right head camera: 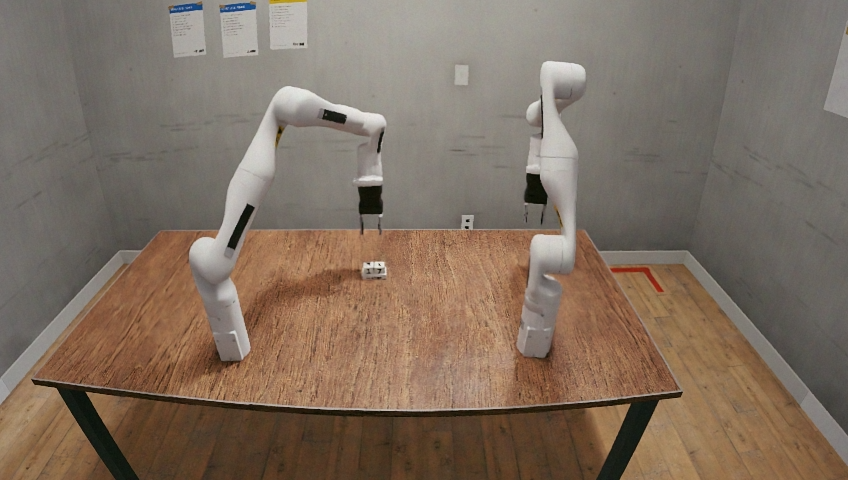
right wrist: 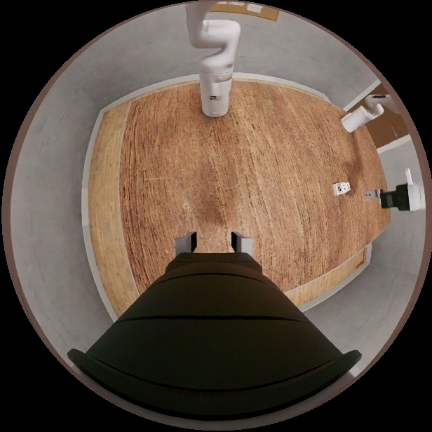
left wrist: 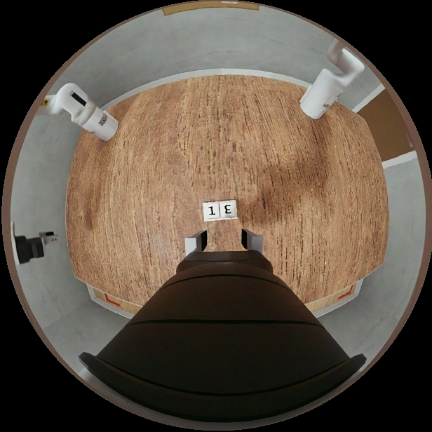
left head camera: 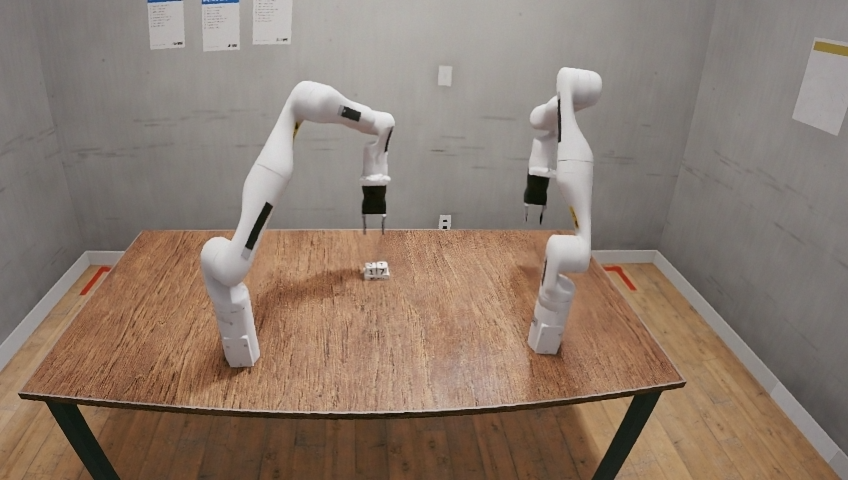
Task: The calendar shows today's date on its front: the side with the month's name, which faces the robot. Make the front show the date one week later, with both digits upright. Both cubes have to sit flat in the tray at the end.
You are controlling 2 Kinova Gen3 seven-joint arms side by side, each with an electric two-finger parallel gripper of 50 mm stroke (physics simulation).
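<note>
The calendar is a small white tray with two white cubes side by side. The left cube (left head camera: 371,271) (right head camera: 368,270) shows 1 on its front, the right cube (left head camera: 382,271) (right head camera: 379,270) shows 7, so the front reads 17. In the left wrist view the top faces show 1 on one cube (left wrist: 211,211) and 3 on the other cube (left wrist: 228,209). The calendar (right wrist: 341,188) also shows small in the right wrist view. My left gripper (left head camera: 374,224) (right head camera: 370,224) (left wrist: 223,236) is open and empty, pointing down above the calendar. My right gripper (left head camera: 534,214) (right head camera: 534,214) (right wrist: 213,238) is open and empty, high above the table, far from the calendar.
The wooden table (left head camera: 452,356) (right head camera: 440,356) carries both arm bases, the left base (left head camera: 238,342) left of the calendar and nearer the table's front edge, the right base (left head camera: 547,333) to the right. A grey wall (left head camera: 476,130) stands behind the table.
</note>
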